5 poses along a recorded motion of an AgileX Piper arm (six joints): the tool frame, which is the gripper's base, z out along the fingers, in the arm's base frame.
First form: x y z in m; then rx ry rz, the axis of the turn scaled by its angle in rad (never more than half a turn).
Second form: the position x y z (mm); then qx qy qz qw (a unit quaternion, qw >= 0). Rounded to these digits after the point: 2 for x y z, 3 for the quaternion.
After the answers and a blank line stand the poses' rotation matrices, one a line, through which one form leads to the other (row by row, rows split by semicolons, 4 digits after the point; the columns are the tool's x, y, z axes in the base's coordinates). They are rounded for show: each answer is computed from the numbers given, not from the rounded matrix.
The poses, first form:
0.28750 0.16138 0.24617 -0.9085 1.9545 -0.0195
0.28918 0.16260 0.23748 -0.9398 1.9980 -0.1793
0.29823 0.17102 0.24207 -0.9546 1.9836 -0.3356
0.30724 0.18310 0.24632 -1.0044 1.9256 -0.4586
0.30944 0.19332 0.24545 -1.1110 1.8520 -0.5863
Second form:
287.50 161.38 246.17 -0.371 0.799 -0.008 0.473
289.18 162.60 237.48 -0.380 0.807 -0.072 0.447
298.23 171.02 242.07 -0.385 0.799 -0.135 0.442
307.24 183.10 246.32 -0.405 0.777 -0.185 0.445
309.44 193.32 245.45 -0.447 0.745 -0.236 0.437

-0.2762 -0.5856 0.7621; -0.6007 0.7242 0.3388; -0.7503 -0.3642 -0.5518
-0.3127 -0.5478 0.7760; -0.6772 0.7014 0.2223; -0.6661 -0.4560 -0.5903
-0.3141 -0.4954 0.8099; -0.7342 0.6676 0.1236; -0.6019 -0.5559 -0.5734
-0.2758 -0.4651 0.8412; -0.7944 0.6030 0.0730; -0.5412 -0.6481 -0.5358
-0.2197 -0.4592 0.8607; -0.8709 0.4899 0.0391; -0.4396 -0.7410 -0.5076

